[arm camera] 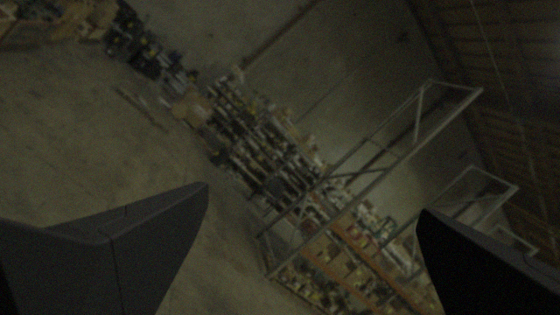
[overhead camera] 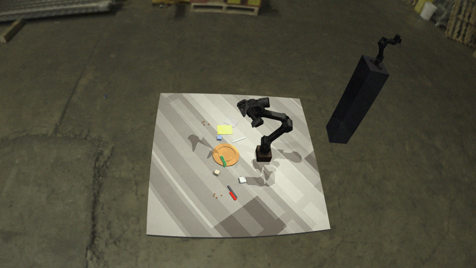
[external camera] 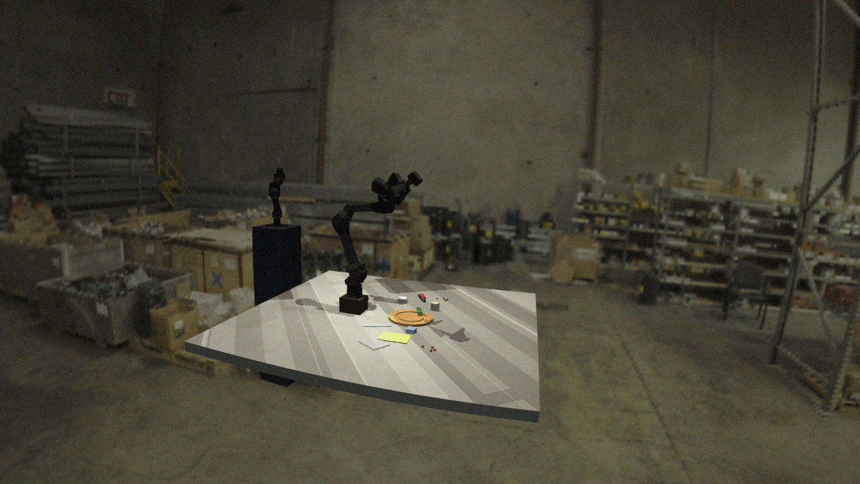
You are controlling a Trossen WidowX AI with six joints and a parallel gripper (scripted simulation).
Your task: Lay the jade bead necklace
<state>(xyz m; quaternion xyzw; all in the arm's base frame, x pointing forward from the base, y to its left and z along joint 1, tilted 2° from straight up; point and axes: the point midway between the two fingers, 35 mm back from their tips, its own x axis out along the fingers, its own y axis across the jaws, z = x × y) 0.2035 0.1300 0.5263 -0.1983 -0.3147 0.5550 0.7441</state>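
My gripper tip is 580 mm above the cream cube and 130 mm short of it. Also, from my gripper tip: red-handled tool 590 mm below, 160 mm to the left, 20 mm ahead; then white strip 600 mm below, 320 mm to the right, 30 mm behind; then blue block 590 mm below, 320 mm to the right, 130 mm ahead.
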